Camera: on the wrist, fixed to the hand. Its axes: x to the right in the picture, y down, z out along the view.
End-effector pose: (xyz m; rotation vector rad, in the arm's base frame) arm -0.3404 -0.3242 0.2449 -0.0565 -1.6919 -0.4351
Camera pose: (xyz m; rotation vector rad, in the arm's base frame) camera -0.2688 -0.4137 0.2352 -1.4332 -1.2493 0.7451
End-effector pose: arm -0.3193 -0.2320 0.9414 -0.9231 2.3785 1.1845
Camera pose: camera -0.2733 -0.3354 0.9619 -1.1848 -2.2258 -1.3153
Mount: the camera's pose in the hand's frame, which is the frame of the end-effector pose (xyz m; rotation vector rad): -0.0032 -0.0651 -0.0947 -0.0912 -0.1548 1.6417
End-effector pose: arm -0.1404 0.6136 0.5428 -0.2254 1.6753 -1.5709
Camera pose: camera -0.2248 0.6734 0.5929 0.7916 1.1113 -0.2015
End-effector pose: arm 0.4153 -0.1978 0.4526 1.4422 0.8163 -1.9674
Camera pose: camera 0.4266 -0.0838 0.4428 1.1398 -0.3823 -0.6882
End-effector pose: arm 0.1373 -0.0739 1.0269 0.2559 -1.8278 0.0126
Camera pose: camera 0.2400 -0.1234 1.0414 -1.3593 -1.6999 1.0465
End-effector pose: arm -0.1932 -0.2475 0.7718 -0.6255 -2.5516 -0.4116
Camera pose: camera -0.1874 -0.3409 0.8386 -2.3943 -1.3295 0.1414
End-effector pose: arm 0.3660 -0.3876 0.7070 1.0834 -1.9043 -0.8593
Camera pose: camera 0.4731 -0.4283 0.6973 -0.7259 -2.0316 -0.0187
